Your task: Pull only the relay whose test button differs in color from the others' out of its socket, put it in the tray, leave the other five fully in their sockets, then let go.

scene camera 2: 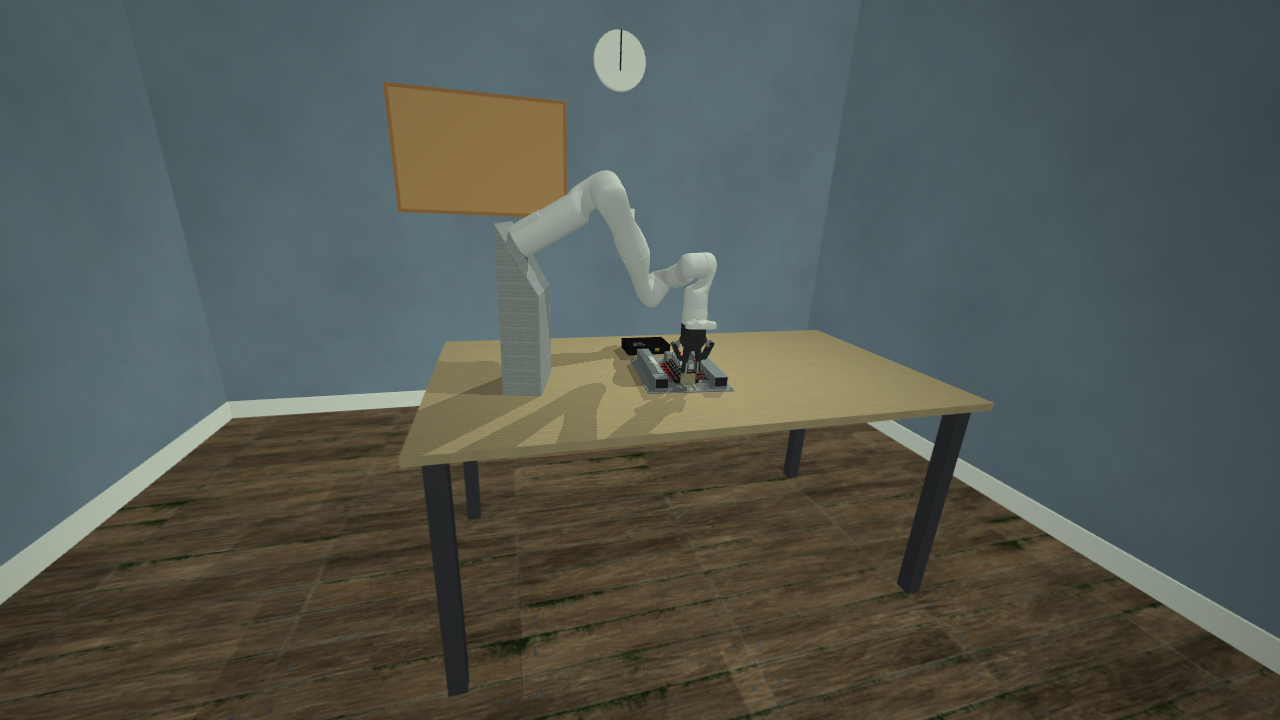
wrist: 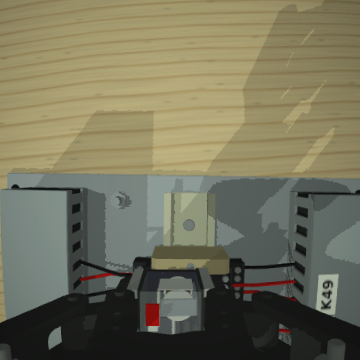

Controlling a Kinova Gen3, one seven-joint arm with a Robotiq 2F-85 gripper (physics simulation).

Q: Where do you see a grey relay panel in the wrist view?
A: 251, 212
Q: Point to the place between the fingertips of the gripper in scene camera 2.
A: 690, 372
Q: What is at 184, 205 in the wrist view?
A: A rail.
